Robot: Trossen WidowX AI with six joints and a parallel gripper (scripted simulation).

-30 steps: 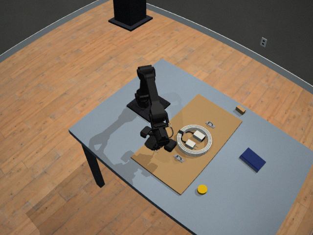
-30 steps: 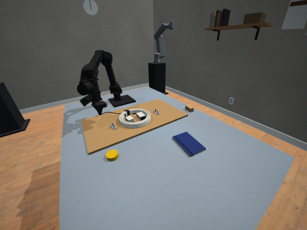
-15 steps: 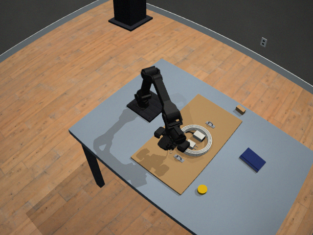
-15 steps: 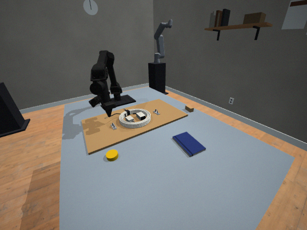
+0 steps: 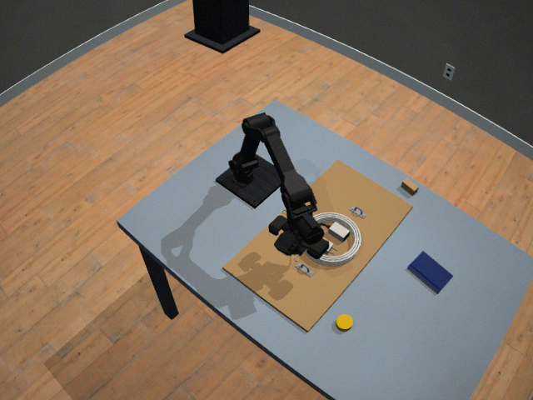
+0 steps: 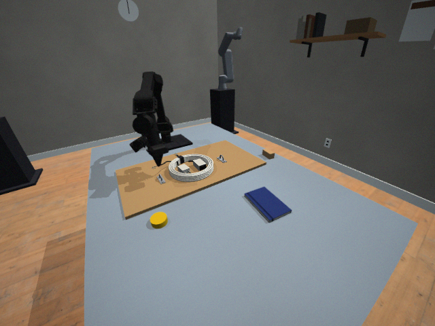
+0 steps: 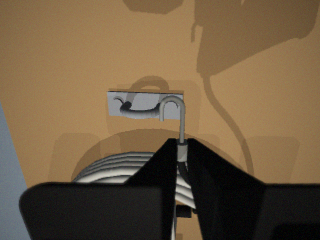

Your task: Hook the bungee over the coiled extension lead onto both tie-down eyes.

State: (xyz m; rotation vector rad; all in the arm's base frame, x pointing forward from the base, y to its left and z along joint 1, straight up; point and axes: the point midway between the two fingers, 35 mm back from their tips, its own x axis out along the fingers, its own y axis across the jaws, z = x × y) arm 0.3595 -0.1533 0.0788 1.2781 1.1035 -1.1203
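Right now my hand is 130 mm to the right of the extension lead coil, 70 mm above it and 30 mm short of it. Round my hand: yellow disc 240 mm ahead, 80 mm to the right, 80 mm below; then small wooden block 520 mm to the left, 130 mm ahead, 80 mm below.
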